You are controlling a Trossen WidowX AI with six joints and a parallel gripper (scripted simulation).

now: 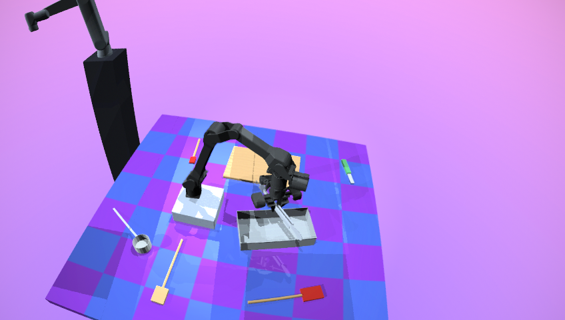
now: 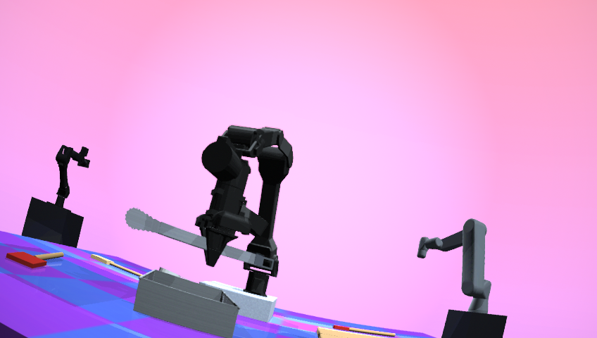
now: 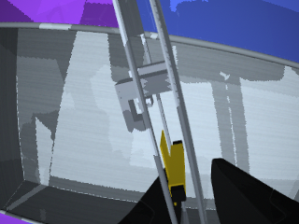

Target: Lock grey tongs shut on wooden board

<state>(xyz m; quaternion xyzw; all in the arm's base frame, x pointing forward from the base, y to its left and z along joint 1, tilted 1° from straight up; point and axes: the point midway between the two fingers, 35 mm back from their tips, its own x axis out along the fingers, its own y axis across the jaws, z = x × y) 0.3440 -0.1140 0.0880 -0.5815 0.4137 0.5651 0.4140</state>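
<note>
Now: the wooden board 30 mm behind my gripper tip, 370 mm to the left of it and 100 mm below it. The rest, counted from my gripper tip: red spatula 70 mm ahead, 340 mm to the right, 100 mm below; grey roasting tin 10 mm ahead, 30 mm to the right, 80 mm below; yellow lock piece 20 mm behind, 20 mm to the left, 40 mm above.
</note>
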